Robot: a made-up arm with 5 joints. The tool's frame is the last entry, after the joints.
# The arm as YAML. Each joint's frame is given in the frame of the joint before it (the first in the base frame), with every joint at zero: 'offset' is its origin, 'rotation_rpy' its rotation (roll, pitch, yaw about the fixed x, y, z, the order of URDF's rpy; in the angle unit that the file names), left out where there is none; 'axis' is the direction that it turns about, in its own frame. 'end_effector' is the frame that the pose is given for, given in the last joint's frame.
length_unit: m
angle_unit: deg
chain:
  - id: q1
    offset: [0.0, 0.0, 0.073]
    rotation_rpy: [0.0, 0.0, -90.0]
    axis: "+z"
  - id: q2
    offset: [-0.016, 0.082, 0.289]
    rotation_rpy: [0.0, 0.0, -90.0]
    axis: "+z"
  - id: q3
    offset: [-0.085, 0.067, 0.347]
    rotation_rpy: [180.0, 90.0, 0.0]
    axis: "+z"
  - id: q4
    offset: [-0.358, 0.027, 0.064]
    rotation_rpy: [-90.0, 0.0, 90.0]
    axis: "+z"
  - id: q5
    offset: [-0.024, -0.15, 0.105]
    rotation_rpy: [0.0, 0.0, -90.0]
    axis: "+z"
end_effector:
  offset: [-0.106, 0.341, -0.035]
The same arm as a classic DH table. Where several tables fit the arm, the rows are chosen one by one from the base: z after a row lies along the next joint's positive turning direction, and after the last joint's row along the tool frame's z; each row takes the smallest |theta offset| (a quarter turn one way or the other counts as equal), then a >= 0, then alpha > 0; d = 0 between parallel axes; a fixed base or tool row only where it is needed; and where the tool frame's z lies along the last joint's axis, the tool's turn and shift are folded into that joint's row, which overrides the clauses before.
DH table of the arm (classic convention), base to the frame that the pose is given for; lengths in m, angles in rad. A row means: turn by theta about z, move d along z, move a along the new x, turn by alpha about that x. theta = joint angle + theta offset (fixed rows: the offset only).
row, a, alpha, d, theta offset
q1, 0.0835, 0, 0, 0.1927
q2, -0.067, 1.5708, 0.709, 1.3781
q3, 0.027, -1.5708, 0.149, 0
q4, -0.1519, 0, 0, 1.4121
q5, 0.3571, 0, 0, -1.1108
tool (fixed), 0, 0, 0.428, -1.8722

